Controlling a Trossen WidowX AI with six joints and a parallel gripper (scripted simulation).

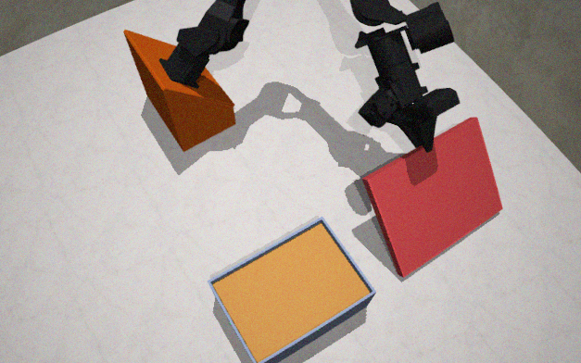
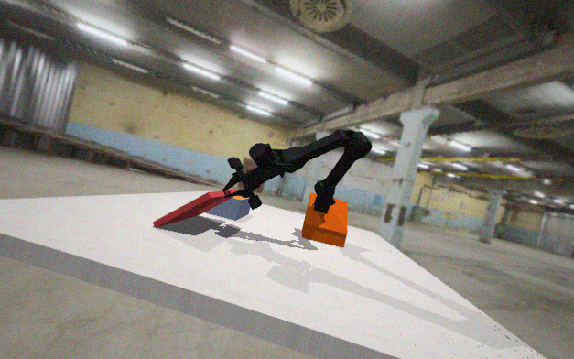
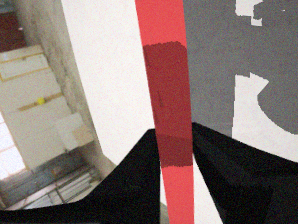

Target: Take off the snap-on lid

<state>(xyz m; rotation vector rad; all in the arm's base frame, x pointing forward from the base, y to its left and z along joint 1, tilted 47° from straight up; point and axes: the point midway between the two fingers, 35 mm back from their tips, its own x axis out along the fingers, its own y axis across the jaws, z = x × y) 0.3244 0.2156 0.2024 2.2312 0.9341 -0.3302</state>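
Right now the red lid is 70 mm ahead of my gripper tip and 50 mm below it. The rest, counted from my gripper tip: storage box: 80 mm ahead, 310 mm to the right, 80 mm below.
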